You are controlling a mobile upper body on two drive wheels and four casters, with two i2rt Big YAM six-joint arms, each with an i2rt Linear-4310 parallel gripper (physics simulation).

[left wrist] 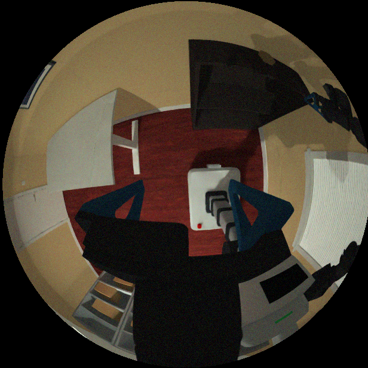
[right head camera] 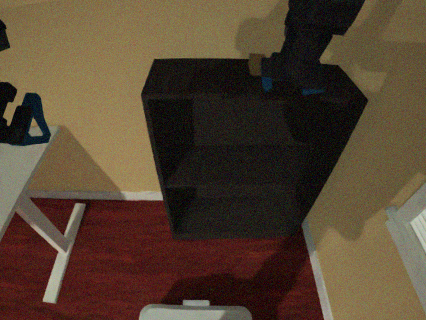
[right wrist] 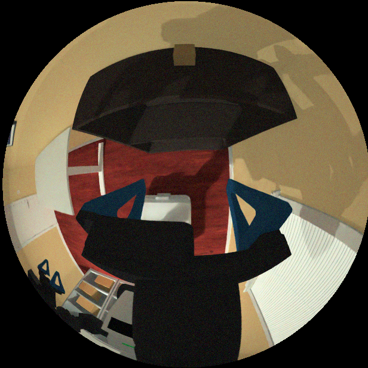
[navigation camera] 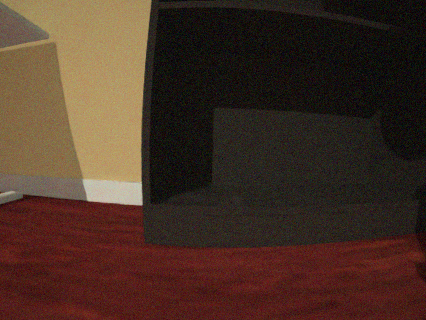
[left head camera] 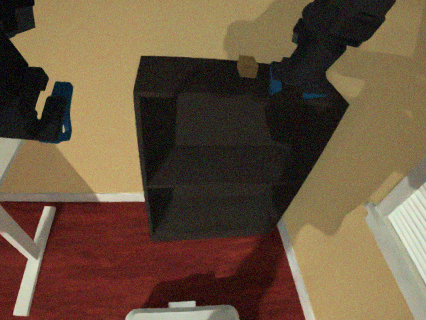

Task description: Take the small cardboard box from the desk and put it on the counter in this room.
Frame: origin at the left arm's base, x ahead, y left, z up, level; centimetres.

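Where they show: left gripper, fingertip midpoint: (right head camera: 22,136) (left head camera: 35,132); right gripper, fingertip midpoint: (right head camera: 284,91) (left head camera: 286,95).
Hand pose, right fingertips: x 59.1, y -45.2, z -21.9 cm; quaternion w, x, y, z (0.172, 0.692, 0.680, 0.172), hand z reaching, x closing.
After its pixels a point has its place.
The small brown cardboard box (left head camera: 247,66) @[x 92.0, y -44.1, z -30.5 cm] (right head camera: 255,65) @[x 92.0, y -43.7, z -30.9 cm] (left wrist: 267,57) (right wrist: 184,55) sits at the wall-side edge of the top of a dark shelf unit (left head camera: 190,75) @[x 90.1, y -23.6, z -35.0 cm] (right head camera: 200,77) @[x 89.3, y -24.1, z -35.0 cm] (right wrist: 125,80) (navigation camera: 250,225) @[x 78.4, y -29.5, z -135.3 cm]. My right gripper (left head camera: 295,91) @[x 59.1, y -45.2, z -21.9 cm] (right head camera: 290,88) @[x 59.1, y -45.2, z -21.9 cm] (right wrist: 185,183) is open and empty. In the head views it shows just right of the box, over the unit's top. In the right wrist view the box lies beyond the fingertips, not between them. My left gripper (left head camera: 65,112) (left wrist: 186,184) is open and empty, away to the left of the unit. I cannot tell which surface is the counter.
A white table (right head camera: 15,165) @[x 75.1, y 63.6, z -68.9 cm] (left wrist: 82,145) (right wrist: 52,170) stands left of the dark unit. My white base (left head camera: 185,314) @[x 28.5, y -23.7, z -115.0 cm] (left wrist: 200,175) is on the red floor in front of it. A slatted white panel (left head camera: 410,225) @[x 34.1, y -94.5, z -49.1 cm] (right wrist: 310,270) is on the right wall. A grey rack holds brown boxes low in the wrist views.
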